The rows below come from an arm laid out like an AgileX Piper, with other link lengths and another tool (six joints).
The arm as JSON. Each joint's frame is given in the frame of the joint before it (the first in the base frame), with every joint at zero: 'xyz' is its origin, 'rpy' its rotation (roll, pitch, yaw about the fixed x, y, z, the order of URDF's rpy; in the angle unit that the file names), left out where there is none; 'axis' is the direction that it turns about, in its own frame. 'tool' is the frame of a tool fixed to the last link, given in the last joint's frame.
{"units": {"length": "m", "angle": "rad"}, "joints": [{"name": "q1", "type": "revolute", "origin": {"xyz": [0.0, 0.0, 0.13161], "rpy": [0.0, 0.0, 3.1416]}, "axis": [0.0, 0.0, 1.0]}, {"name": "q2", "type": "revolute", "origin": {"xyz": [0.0, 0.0, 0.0], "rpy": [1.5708, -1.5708, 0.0]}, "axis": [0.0, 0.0, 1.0]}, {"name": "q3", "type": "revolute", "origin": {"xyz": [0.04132, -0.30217, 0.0], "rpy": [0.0, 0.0, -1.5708]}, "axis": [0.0, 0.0, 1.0]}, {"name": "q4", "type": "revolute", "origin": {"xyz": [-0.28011, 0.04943, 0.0], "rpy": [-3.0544, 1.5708, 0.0]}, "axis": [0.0, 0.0, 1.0]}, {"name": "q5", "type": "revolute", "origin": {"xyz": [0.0, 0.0, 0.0], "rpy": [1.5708, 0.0, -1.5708]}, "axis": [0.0, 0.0, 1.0]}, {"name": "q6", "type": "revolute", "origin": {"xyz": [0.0, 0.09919, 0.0], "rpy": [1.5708, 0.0, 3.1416]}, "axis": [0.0, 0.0, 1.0]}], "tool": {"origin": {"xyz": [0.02, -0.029, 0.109], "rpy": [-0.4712, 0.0, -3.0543]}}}
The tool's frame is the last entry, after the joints.
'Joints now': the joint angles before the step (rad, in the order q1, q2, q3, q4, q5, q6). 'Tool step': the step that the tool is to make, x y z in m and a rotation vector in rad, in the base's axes. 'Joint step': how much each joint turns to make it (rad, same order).
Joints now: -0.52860 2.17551 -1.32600 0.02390 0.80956 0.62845
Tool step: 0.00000 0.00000 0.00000 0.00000 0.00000 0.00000
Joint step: 0.00000 0.00000 0.00000 0.00000 0.00000 0.00000
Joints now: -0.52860 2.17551 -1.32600 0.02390 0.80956 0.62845
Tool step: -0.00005 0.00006 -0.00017 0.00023 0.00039 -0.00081
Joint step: 0.00000 0.00045 -0.00003 0.00000 0.00002 0.00081
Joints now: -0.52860 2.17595 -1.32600 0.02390 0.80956 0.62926
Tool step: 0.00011 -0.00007 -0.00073 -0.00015 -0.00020 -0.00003
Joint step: 0.00000 0.00169 0.00000 0.00000 -0.00194 -0.00001
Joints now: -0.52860 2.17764 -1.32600 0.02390 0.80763 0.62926
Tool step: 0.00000 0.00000 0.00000 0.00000 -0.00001 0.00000
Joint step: 0.00000 -0.00001 0.00001 0.00001 -0.00001 -0.00001
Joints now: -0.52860 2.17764 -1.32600 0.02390 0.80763 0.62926
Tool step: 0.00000 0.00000 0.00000 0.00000 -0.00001 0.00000
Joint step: 0.00000 -0.00001 0.00001 0.00001 -0.00001 -0.00001
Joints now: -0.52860 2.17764 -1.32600 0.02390 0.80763 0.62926
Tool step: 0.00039 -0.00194 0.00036 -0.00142 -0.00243 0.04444
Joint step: -0.00001 -0.00001 -0.00203 -0.00001 -0.00001 -0.04445
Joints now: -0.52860 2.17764 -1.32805 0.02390 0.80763 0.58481
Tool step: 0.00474 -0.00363 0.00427 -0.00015 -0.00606 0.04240
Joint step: 0.00000 0.00240 -0.02454 0.00377 0.01768 -0.04465
